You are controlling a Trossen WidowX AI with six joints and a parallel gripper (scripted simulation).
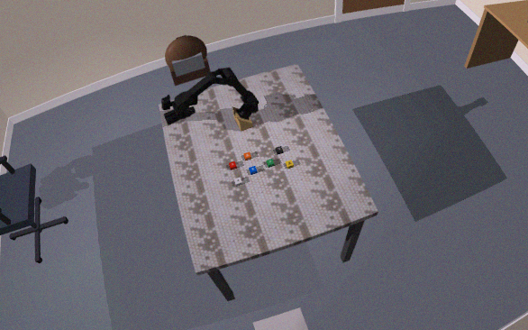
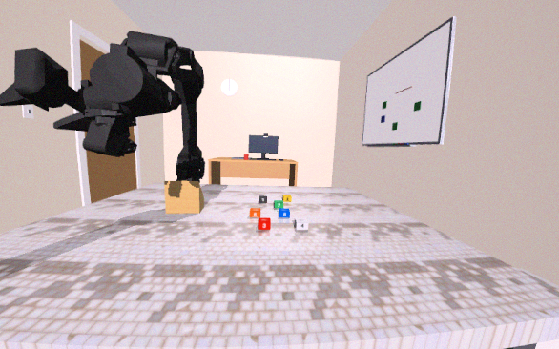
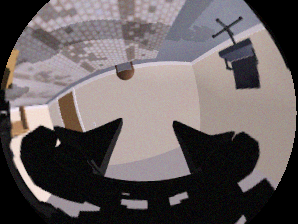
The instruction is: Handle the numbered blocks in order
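Right now my gripper tip is 420 mm short of the black block, 380 mm to the right of it and 240 mm above it. From my gripper tip the other things lie so: red block (390 mm ahead, 130 mm to the left, 240 mm below); orange block (380 mm ahead, 220 mm to the left, 240 mm below); white block (490 mm ahead, 120 mm to the left, 240 mm below).
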